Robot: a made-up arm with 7 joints. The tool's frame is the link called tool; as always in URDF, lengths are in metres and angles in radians.
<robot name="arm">
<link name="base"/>
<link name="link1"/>
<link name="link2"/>
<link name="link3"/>
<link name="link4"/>
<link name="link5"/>
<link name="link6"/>
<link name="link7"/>
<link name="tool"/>
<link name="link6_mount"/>
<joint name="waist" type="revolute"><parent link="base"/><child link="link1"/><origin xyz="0 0 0"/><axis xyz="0.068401 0.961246 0.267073"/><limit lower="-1.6" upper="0.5"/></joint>
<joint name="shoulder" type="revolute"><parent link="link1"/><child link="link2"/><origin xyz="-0.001 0.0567 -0.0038"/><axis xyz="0.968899 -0.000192 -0.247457"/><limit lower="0" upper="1.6"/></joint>
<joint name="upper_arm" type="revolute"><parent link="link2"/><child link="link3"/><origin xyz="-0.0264 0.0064 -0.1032"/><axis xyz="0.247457 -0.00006 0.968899"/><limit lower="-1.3" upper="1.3"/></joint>
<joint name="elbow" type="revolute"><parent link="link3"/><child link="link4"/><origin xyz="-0.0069 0 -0.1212"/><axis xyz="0.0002 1 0.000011"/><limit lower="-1.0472" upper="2.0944"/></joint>
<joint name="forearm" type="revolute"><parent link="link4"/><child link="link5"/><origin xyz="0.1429 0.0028 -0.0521"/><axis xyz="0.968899 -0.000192 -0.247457"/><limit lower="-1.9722" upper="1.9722"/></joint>
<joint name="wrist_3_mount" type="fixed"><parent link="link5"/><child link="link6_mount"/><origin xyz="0.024 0 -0.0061"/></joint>
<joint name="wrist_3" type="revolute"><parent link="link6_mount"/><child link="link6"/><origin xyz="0.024 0 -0.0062"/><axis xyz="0.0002 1 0.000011"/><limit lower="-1.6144" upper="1.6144"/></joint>
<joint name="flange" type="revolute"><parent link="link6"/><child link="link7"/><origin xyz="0.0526 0 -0.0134"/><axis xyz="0.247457 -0.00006 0.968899"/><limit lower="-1.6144" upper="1.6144"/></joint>
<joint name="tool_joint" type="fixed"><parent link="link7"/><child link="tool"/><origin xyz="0 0 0" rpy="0 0.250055 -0.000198"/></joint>
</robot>
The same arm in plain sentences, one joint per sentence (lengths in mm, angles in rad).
The arm has seven revolute joints in a row. What follows holds with every joint at zero, and every direction is one of the base frame's.
Joint 1 lies at the same point as the base frame's origin and rotates about the direction (0.068403, 0.961235, 0.26711), from -1.6 to 0.5 rad.
Joint 2 lies 1 mm along -x and 56.7 mm along +y and 3.8 mm along -z from joint 1 and rotates about the direction (0.968889, -0.0002, -0.247497), from 0 to 1.6 rad.
Joint 3 lies 26.4 mm along -x and 6.4 mm along +y and 103.2 mm along -z from joint 2 and rotates about the direction (0.247497, -0.0001, 0.968889), from -1.3 to 1.3 rad.
Joint 4 lies 6.9 mm along -x and 121.2 mm along -z from joint 3 and rotates about the direction (0.0002, 1, 0), from -1.0472 to 2.0944 rad.
Joint 5 lies 142.9 mm along +x and 2.8 mm along +y and 52.1 mm along -z from joint 4 and rotates about the direction (0.968889, -0.0002, -0.247497), from -1.9722 to 1.9722 rad.
Joint 6 lies 48 mm along +x and 12.3 mm along -z from joint 5 and rotates about the direction (0.0002, 1, 0), from -1.6144 to 1.6144 rad.
Joint 7 lies 52.6 mm along +x and 13.4 mm along -z from joint 6 and rotates about the direction (0.247497, -0.0001, 0.968889), from -1.6144 to 1.6144 rad.
The tool frame, which is the frame that the pose is given for, lies at the same point as joint 7; its axes are the base frame's turned by roll 0, pitch 0.2501 and yaw -0.0002 rad (as in URDF: about the fixed x, then y, then z).

